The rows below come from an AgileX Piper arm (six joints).
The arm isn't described. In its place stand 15 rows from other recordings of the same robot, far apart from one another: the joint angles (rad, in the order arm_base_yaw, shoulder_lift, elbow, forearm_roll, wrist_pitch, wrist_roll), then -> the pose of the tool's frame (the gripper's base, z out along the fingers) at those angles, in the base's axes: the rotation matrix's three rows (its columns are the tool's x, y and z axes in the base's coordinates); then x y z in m.
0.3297 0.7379 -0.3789 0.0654 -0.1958 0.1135 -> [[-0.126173, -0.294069, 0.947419], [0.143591, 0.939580, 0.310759], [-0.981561, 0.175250, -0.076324]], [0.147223, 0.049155, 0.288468]
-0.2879 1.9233 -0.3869 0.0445 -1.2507 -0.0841 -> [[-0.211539, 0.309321, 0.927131], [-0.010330, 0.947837, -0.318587], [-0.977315, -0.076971, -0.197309]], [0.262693, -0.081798, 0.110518]
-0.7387 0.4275 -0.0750 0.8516 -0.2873 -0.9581 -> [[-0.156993, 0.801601, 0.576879], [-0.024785, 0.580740, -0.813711], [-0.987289, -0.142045, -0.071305]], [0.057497, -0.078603, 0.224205]
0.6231 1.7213 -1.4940 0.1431 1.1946 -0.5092 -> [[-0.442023, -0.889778, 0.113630], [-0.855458, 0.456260, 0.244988], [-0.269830, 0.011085, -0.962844]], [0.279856, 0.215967, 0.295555]
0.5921 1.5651 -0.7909 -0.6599 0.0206 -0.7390 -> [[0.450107, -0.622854, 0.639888], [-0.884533, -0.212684, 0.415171], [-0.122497, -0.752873, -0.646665]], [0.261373, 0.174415, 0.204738]
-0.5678 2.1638 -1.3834 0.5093 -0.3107 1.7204 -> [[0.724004, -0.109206, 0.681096], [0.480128, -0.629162, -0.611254], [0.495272, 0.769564, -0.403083]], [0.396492, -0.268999, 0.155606]
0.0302 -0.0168 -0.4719 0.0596 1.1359 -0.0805 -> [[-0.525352, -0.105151, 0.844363], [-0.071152, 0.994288, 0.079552], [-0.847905, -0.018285, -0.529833]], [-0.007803, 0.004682, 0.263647]
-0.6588 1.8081 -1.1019 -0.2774 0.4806 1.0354 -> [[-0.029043, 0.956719, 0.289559], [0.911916, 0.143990, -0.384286], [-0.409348, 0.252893, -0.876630]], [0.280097, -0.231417, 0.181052]
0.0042 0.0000 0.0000 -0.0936 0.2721 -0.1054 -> [[-0.183228, -0.015404, 0.982950], [-0.195041, 0.980570, -0.020991], [-0.963528, -0.195561, -0.182673]], [0.054929, -0.002055, 0.188732]
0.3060 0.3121 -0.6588 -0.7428 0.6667 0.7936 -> [[-0.065071, 0.136374, 0.988518], [0.139209, 0.982171, -0.126335], [-0.988123, 0.129390, -0.082896]], [0.053119, -0.023134, 0.364287]
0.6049 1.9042 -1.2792 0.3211 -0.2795 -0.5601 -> [[-0.090593, -0.536779, 0.838845], [-0.363045, 0.802147, 0.474088], [-0.927357, -0.261589, -0.267544]], [0.368775, 0.245322, 0.243302]
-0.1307 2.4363 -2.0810 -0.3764 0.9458 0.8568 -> [[-0.601029, 0.731293, 0.322452], [0.645845, 0.682061, -0.343041], [-0.470795, 0.002077, -0.882240]], [0.512860, -0.094775, 0.151158]
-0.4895 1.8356 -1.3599 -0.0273 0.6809 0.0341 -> [[-0.767640, 0.487339, 0.416209], [0.423555, 0.873168, -0.241203], [-0.480968, -0.008870, -0.876693]], [0.348161, -0.187253, 0.231035]
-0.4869 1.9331 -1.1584 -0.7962 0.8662 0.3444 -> [[-0.957716, 0.265346, -0.111225], [0.281182, 0.781301, -0.557230], [-0.060959, -0.564942, -0.822876]], [0.293850, -0.211634, 0.156364]
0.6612 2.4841 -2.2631 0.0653 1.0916 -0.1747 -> [[-0.644120, -0.728937, 0.231863], [-0.683359, 0.684562, 0.253762], [-0.343701, 0.005007, -0.939066]], [0.414599, 0.329247, 0.167903]
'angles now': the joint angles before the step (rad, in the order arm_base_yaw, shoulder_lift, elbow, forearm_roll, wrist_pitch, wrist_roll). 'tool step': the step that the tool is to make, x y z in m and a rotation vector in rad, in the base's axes. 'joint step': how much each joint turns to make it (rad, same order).
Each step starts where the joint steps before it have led.
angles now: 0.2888 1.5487 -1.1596 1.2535 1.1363 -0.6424
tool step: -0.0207 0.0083 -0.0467 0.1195 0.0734 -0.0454
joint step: 0.0426 -0.0007 0.2386 0.2598 -0.0624 -0.2190
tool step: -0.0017 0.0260 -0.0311 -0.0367 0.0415 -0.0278
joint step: 0.1006 0.0746 0.0365 0.0924 -0.1174 -0.0676
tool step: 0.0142 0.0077 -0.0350 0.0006 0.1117 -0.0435
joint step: 0.0053 0.1242 0.0002 0.0847 -0.0040 -0.0290
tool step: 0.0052 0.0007 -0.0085 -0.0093 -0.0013 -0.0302
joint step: 0.0002 0.0271 0.0002 0.0358 -0.0242 -0.0348
